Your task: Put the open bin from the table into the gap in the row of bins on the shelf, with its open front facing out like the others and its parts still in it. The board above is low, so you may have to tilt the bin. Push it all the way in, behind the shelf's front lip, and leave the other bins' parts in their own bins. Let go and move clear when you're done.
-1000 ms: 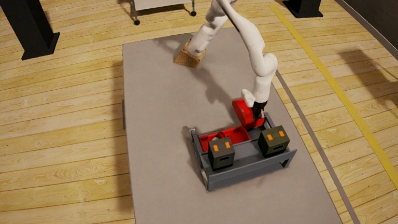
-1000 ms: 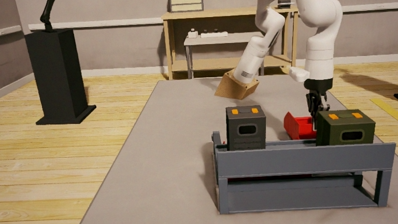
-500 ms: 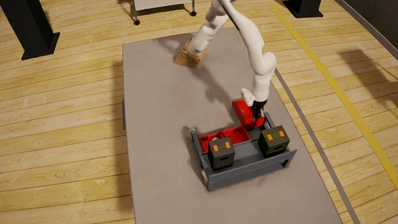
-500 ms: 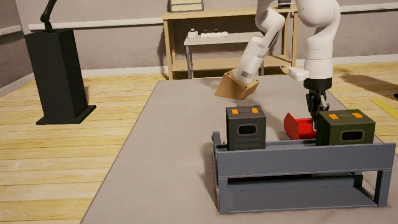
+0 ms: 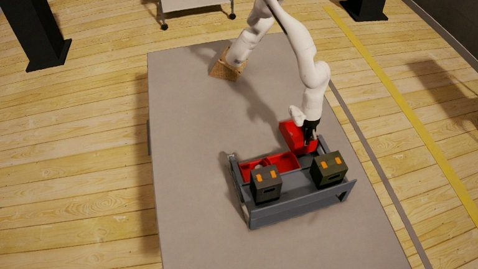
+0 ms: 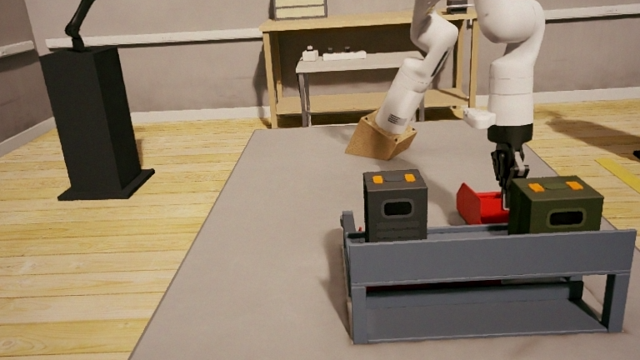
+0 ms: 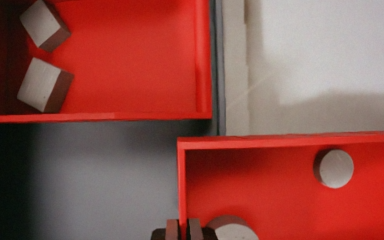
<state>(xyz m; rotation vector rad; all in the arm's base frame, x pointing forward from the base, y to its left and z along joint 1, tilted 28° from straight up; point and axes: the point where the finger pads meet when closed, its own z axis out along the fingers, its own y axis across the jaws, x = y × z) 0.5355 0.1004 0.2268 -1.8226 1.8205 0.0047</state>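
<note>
The grey round part is 90 mm behind my hand, 80 mm below it and 30 mm to the right of it. Round my hand: dark grey box: 220 mm to the right, 190 mm ahead, 60 mm above; then green box: 170 mm ahead, 50 mm above, 20 mm to the left; then grey shelf: 110 mm ahead, 100 mm to the right, 30 mm below.
</note>
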